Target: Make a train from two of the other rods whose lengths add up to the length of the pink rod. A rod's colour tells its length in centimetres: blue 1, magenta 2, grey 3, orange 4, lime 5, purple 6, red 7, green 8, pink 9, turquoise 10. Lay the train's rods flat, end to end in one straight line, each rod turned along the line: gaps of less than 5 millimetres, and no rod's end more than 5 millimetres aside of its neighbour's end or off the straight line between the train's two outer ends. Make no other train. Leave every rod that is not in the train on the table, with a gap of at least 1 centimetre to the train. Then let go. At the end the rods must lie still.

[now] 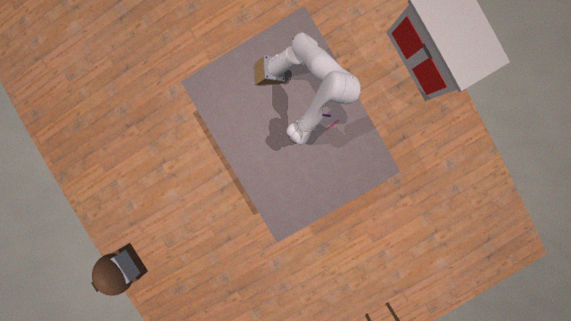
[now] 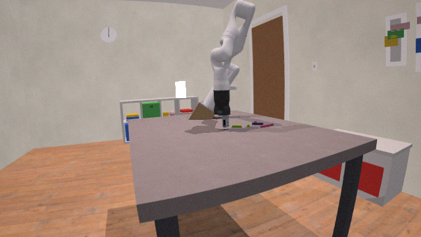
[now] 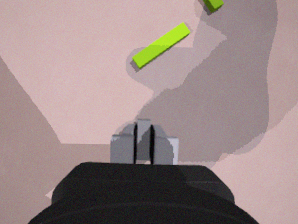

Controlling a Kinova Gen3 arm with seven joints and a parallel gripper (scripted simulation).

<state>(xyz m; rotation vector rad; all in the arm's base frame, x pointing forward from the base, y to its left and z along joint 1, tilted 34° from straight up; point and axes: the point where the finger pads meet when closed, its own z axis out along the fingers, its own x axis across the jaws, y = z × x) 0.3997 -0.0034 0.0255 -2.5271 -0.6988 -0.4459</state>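
The purple rod is 6 cm behind my hand, 20 cm to the left of it and 3 cm below it. The rest, counted from my hand: dark grey rod 1 cm below; pink rod 1 cm ahead, 22 cm to the left, 3 cm below.
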